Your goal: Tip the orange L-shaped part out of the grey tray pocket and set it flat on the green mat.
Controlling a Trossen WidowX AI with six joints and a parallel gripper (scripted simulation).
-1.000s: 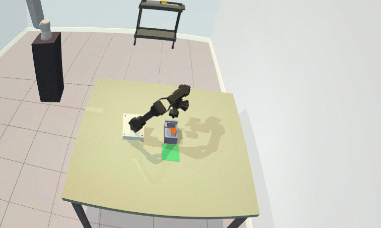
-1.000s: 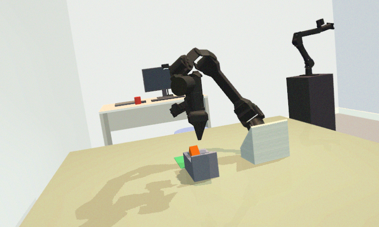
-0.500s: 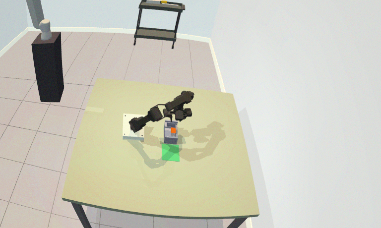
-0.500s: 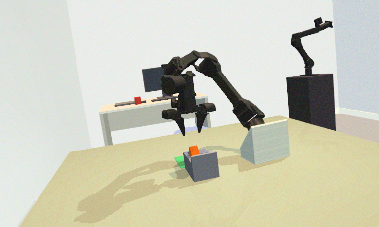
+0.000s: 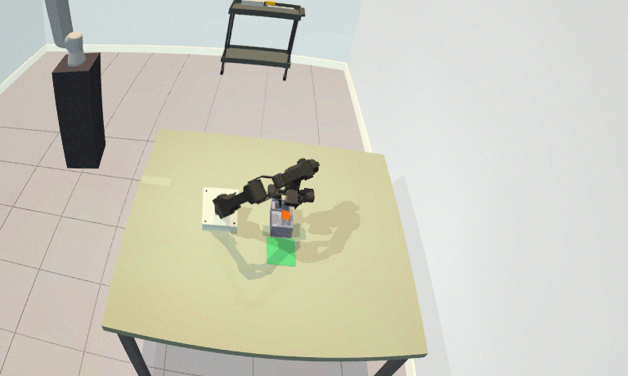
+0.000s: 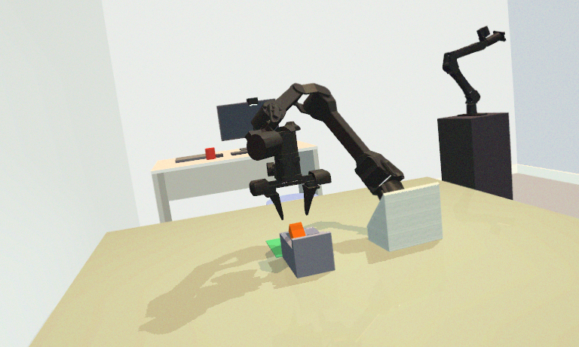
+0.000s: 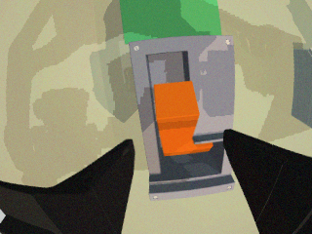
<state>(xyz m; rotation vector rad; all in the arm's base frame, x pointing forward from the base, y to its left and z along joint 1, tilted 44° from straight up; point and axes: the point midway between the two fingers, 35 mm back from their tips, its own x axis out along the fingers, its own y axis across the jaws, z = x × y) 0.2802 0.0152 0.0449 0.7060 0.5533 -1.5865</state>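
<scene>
Now: the orange L-shaped part 70 mm below my gripper tip, 40 mm to the left of it and 10 mm behind it. Round my gripper tip: green mat: 140 mm to the right, 130 mm below, 30 mm behind.
</scene>
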